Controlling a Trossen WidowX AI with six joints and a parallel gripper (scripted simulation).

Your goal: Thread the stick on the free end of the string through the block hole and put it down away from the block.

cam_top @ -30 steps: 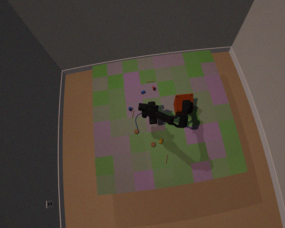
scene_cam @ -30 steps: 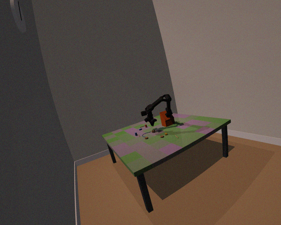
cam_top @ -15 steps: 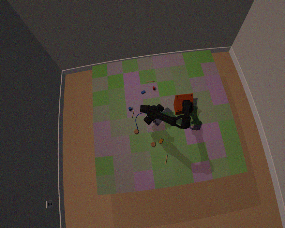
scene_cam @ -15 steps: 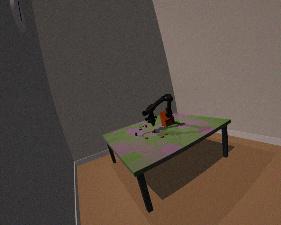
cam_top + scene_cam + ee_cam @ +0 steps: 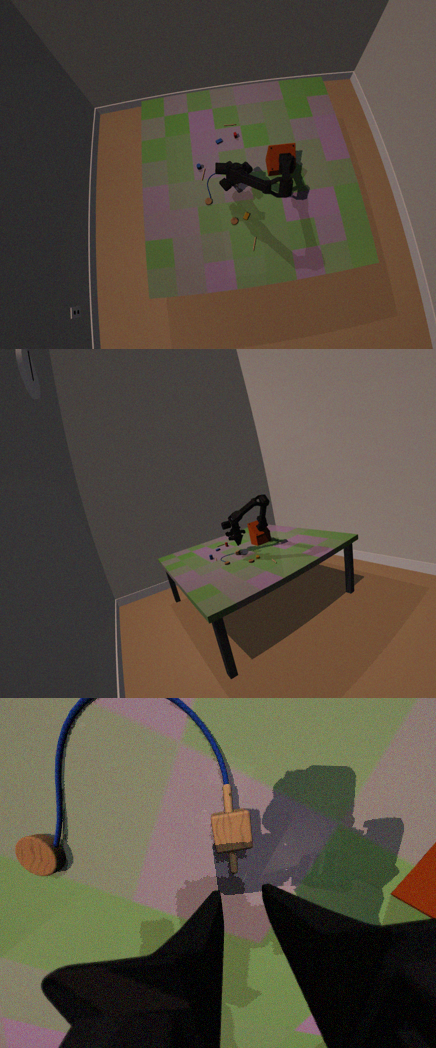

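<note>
Right now the wooden block is 70 mm below my gripper tip, 20 mm to the right of it and 10 mm ahead of it. Round my gripper tip: yellow block: 190 mm to the left, 70 mm below, 40 mm behind; wooden disc: 210 mm to the left, 70 mm below, 30 mm ahead; thin wooden stick: 70 mm below, 30 mm to the right, 20 mm ahead.
</note>
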